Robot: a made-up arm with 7 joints.
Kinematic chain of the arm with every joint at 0, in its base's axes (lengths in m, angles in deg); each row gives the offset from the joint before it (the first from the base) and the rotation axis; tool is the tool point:
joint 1: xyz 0 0 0 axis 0 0.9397 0.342
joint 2: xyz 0 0 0 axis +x
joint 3: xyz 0 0 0 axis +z
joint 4: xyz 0.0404 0 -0.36 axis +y
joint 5: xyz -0.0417 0 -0.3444 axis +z
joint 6: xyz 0 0 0 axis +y
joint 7: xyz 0 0 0 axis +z
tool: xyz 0 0 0
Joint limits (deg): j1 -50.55..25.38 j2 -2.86..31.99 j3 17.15..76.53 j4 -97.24..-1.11 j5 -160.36..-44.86 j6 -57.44..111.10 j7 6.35..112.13
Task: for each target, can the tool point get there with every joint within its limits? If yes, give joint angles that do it. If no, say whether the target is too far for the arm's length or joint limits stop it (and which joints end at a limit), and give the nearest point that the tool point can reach.
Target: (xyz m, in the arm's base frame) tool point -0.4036 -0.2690 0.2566
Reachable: no: joint limits stop it (at a limit: joint 1, joint 2, joint 3, joint 4) | nearest point -0.1226 0.3558 -0.3695 | short by 0.928 m
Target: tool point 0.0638 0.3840 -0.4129
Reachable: yes | joints 19.23 9.12 52.76 -87.04 -126.32 5.07 36.13
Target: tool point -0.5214 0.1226 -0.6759
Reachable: no: too far | nearest point -0.2982 0.1249 -0.6267 | short by 0.229 m
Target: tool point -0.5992 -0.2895 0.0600
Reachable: no: joint limits stop it (at a limit: joint 1, joint 2, joint 3, joint 4) | nearest point -0.2782 -0.0513 -0.6459 | short by 0.811 m
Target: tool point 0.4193 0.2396 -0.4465
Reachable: yes | joints -21.69 5.09 48.36 -57.24 -92.23 -27.04 24.30
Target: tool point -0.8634 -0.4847 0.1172
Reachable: no: too far | nearest point -0.2782 -0.0513 -0.6459 | short by 1.055 m
